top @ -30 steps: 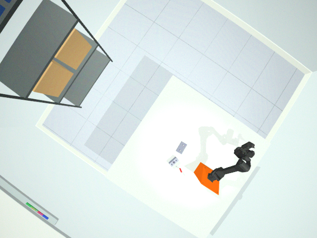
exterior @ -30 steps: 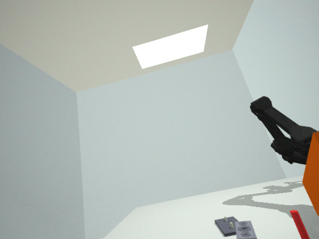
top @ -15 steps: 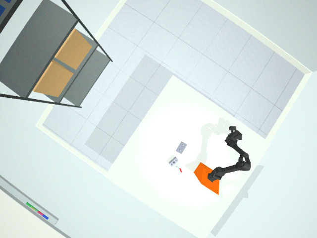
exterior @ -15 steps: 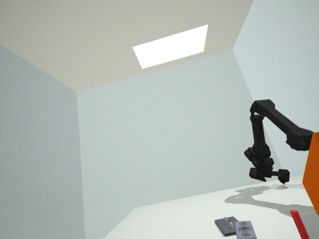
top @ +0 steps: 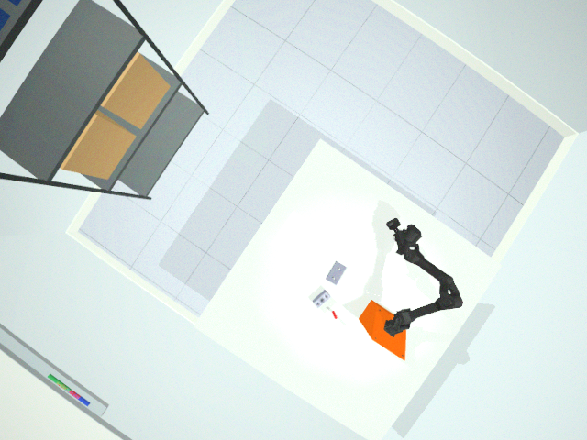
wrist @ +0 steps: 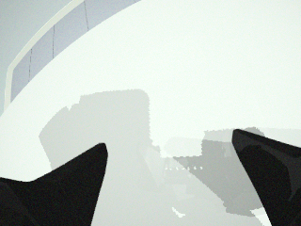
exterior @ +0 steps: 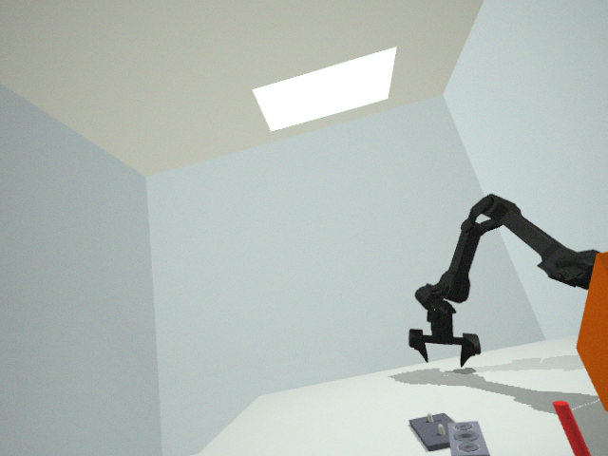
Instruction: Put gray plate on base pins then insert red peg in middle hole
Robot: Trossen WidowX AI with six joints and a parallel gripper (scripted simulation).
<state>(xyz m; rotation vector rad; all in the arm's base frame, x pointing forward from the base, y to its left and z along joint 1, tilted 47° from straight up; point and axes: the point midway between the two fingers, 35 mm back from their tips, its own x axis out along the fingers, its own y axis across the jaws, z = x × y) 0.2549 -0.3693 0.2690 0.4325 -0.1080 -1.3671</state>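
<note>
The gray plate is 590 mm to the left of my gripper tip, 80 mm ahead of it and 20 mm above it. The rest, counted from my gripper tip: red peg 610 mm to the left, 30 mm behind, 20 mm above; then base 430 mm to the left, 100 mm ahead, 10 mm below.
</note>
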